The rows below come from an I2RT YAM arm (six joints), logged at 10 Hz.
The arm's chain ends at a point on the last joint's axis. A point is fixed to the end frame.
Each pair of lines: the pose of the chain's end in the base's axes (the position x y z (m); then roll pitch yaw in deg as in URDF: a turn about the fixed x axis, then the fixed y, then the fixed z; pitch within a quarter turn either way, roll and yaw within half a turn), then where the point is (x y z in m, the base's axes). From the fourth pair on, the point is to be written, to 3 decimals.
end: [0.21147 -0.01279 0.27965 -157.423 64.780 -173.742]
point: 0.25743 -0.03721 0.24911
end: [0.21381 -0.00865 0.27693 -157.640 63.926 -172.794]
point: 0.25978 -0.03216 0.24570
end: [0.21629 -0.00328 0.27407 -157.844 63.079 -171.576]
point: 0.26236 -0.02567 0.24217
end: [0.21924 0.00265 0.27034 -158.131 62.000 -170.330]
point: 0.265 -0.019 0.238
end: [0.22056 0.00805 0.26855 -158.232 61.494 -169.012]
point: 0.267 -0.012 0.235
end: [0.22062 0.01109 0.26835 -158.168 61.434 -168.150]
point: 0.267 -0.008 0.235
